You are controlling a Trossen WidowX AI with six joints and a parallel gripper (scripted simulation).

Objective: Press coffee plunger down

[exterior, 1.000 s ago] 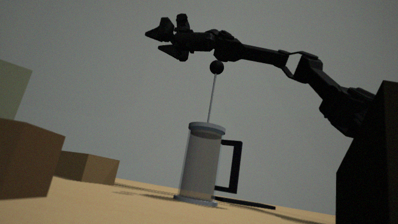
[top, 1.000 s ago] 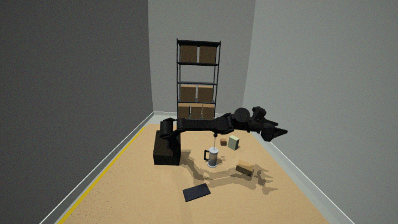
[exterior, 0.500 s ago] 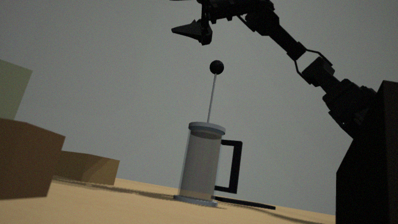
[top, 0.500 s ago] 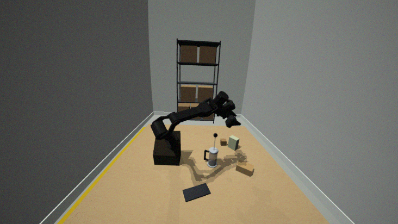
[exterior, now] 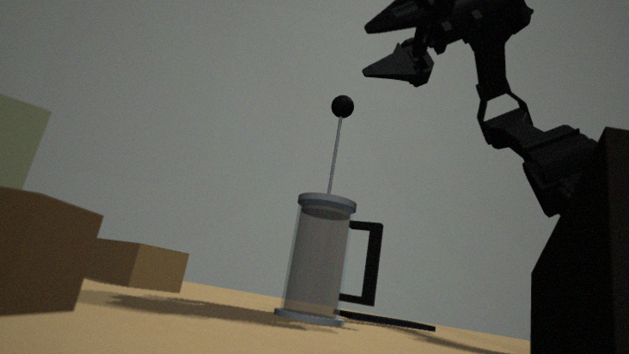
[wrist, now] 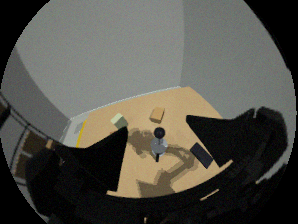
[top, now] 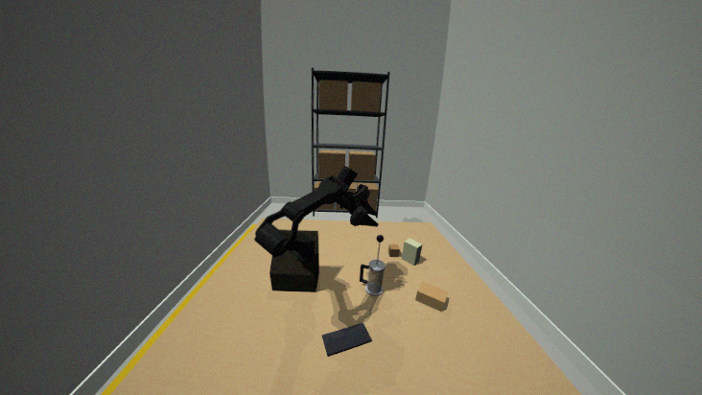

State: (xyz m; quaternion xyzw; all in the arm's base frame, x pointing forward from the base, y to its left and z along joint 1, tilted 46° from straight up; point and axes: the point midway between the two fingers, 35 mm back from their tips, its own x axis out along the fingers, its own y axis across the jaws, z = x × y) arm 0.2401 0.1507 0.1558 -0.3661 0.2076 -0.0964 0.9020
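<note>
Now: the coffee press 210 mm below my gripper tip. Round my gripper tip: dark flat pad (330 mm below, 250 mm to the right, 90 mm behind).
</note>
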